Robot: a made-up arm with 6 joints.
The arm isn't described. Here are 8 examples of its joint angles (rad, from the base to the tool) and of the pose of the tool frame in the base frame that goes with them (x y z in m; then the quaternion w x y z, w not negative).
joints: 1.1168 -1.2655 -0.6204 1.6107 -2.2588 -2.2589
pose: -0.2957 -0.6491 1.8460 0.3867 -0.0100 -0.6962 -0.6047
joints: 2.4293 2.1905 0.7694 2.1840 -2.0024 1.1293
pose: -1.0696 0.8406 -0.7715 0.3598 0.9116 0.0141 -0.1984
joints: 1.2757 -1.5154 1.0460 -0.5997 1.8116 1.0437
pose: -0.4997 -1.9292 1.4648 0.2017 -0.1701 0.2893 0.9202
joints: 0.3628 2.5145 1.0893 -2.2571 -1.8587 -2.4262
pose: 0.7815 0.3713 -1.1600 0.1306 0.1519 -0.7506 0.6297
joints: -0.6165 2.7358 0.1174 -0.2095 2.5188 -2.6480
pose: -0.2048 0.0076 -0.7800 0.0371 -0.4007 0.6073 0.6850
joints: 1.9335 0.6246 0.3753 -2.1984 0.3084 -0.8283
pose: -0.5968 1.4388 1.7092 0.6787 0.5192 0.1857 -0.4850
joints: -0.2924 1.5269 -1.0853 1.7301 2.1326 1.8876
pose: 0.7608 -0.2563 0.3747 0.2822 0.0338 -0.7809 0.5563
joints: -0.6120 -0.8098 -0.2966 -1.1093 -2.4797 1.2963
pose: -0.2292 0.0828 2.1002 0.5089 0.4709 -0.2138 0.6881
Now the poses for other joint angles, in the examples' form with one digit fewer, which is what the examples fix.
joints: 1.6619 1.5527 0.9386 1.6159 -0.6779 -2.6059
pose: -0.208 2.138 0.499 0.720 0.444 -0.459 0.271
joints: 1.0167 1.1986 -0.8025 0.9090 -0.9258 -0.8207
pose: 0.625 0.903 0.607 0.675 -0.338 0.354 0.552
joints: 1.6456 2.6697 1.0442 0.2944 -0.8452 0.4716
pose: 0.073 0.656 -1.192 0.270 -0.139 0.469 0.829
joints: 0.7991 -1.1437 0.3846 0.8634 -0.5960 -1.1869
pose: -0.863 -0.973 2.191 0.147 0.422 -0.894 -0.034
